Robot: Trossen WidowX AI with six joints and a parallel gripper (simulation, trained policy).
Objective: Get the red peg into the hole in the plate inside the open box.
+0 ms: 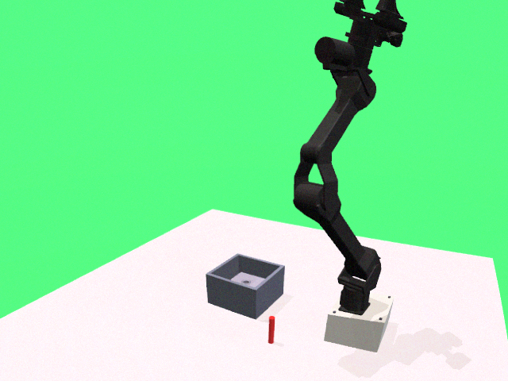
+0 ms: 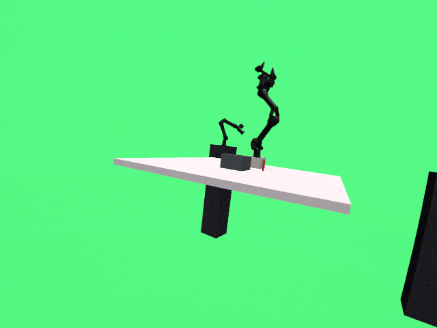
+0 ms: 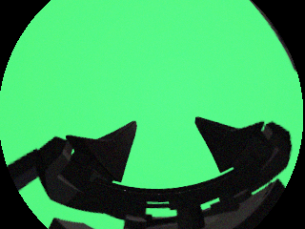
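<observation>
The red peg lies 16 cm ahead of my gripper tip, 13 cm to the left of it and 80 cm below it. Round my gripper tip: grey box (34 cm ahead, 82 cm below).
</observation>
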